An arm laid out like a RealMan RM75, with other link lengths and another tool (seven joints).
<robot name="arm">
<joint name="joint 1" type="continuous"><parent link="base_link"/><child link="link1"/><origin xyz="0 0 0.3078"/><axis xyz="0 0 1"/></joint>
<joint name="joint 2" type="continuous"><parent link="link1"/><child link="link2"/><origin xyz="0 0 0" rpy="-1.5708 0 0"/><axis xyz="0 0 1"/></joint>
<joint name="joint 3" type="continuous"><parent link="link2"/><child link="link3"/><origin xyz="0 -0.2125 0" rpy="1.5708 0 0"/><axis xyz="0 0 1"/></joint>
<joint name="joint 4" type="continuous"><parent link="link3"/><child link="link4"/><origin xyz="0 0 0" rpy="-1.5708 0 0"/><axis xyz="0 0 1"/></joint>
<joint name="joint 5" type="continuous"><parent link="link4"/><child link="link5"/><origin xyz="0 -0.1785 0" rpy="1.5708 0 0"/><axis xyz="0 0 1"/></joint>
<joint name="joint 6" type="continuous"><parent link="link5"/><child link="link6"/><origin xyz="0 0 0" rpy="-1.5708 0 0"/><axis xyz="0 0 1"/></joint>
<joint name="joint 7" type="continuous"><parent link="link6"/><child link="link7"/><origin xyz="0 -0.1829 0" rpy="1.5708 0 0"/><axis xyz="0 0 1"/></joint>
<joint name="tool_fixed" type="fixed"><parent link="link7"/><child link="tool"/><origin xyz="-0.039 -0.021 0.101" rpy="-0.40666 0 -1.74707"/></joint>
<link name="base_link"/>
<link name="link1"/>
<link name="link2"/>
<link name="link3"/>
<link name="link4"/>
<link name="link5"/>
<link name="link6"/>
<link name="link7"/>
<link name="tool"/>
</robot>
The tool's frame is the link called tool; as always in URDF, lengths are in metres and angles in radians. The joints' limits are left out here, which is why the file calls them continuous.
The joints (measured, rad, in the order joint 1, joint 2, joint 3, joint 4, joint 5, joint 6, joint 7), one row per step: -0.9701 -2.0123 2.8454 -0.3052 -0.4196 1.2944 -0.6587; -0.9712 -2.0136 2.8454 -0.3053 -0.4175 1.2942 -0.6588; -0.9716 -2.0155 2.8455 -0.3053 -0.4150 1.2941 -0.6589; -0.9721 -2.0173 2.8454 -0.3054 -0.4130 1.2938 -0.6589; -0.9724 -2.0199 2.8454 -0.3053 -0.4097 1.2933 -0.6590; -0.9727 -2.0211 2.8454 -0.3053 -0.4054 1.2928 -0.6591; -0.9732 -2.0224 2.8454 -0.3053 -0.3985 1.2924 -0.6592; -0.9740 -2.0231 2.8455 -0.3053 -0.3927 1.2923 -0.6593; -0.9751 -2.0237 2.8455 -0.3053 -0.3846 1.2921 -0.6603; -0.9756 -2.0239 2.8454 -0.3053 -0.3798 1.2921 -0.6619; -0.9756 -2.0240 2.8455 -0.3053 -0.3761 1.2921 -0.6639; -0.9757 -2.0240 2.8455 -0.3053 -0.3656 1.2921 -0.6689; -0.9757 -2.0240 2.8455 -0.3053 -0.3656 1.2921 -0.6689; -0.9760 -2.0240 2.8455 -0.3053 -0.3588 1.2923 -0.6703
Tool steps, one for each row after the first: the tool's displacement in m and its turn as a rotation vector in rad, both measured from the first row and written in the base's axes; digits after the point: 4 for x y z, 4 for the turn. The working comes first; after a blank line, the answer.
Tool pose at each row, in the base's axes (x y z in m, rotation vector in rad; the steps are taken from these numbers as rounded here): -0.1528 0.4646 -0.0309 1.8546 1.8362 1.3913; -0.1524 0.4641 -0.0318 1.8553 1.8361 1.3877; -0.1523 0.4633 -0.0331 1.8552 1.8368 1.3831; -0.1521 0.4626 -0.0342 1.8551 1.8374 1.3796; -0.1520 0.4615 -0.0359 1.8547 1.8388 1.3739; -0.1524 0.4606 -0.0371 1.8563 1.8407 1.3677; -0.1530 0.4593 -0.0388 1.8595 1.8433 1.3580; -0.1534 0.4584 -0.0400 1.8627 1.8448 1.3497; -0.1540 0.4571 -0.0415 1.8664 1.8476 1.3386; -0.1545 0.4564 -0.0424 1.8673 1.8502 1.3325; -0.1551 0.4557 -0.0431 1.8670 1.8533 1.3278; -0.1567 0.4540 -0.0447 1.8671 1.8613 1.3149; -0.1567 0.4540 -0.0447 1.8671 1.8613 1.3149; -0.1576 0.4529 -0.0458 1.8694 1.8645 1.3060

0.0004 -0.0005 -0.0009 -0.0022 0.0010 -0.0011; 0.0005 -0.0013 -0.0022 -0.0054 0.0019 -0.0019; 0.0007 -0.0020 -0.0033 -0.0078 0.0026 -0.0024; 0.0008 -0.0031 -0.0050 -0.0119 0.0038 -0.0029; 0.0004 -0.0040 -0.0062 -0.0154 0.0066 -0.0034; -0.0002 -0.0053 -0.0079 -0.0205 0.0114 -0.0046; -0.0006 -0.0062 -0.0091 -0.0248 0.0155 -0.0062; -0.0012 -0.0075 -0.0106 -0.0307 0.0209 -0.0077; -0.0017 -0.0082 -0.0115 -0.0343 0.0236 -0.0076; -0.0023 -0.0089 -0.0122 -0.0375 0.0255 -0.0066; -0.0039 -0.0106 -0.0138 -0.0458 0.0311 -0.0044; -0.0039 -0.0106 -0.0138 -0.0458 0.0311 -0.0044; -0.0048 -0.0117 -0.0149 -0.0507 0.0355 -0.0048
